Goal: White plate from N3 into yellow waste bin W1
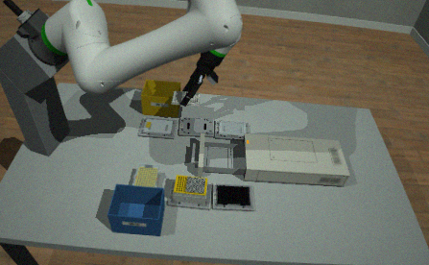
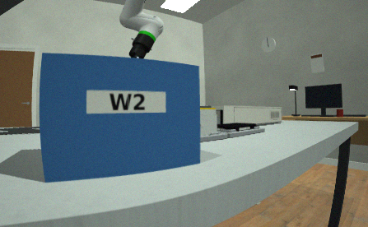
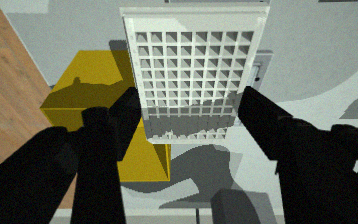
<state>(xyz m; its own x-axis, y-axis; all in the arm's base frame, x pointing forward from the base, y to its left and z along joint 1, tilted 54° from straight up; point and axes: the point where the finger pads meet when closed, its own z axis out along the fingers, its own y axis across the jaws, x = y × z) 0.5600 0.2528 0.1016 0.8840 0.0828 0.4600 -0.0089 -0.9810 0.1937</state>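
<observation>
The yellow waste bin W1 lies 130 mm below my hand, 130 mm behind it and 90 mm to the left of it. The rest, counted from my hand: drawer: 240 mm to the right, 190 mm ahead, 130 mm below; then white plate: 20 mm below; then beige instrument box: 340 mm ahead, 240 mm to the right, 130 mm below.
</observation>
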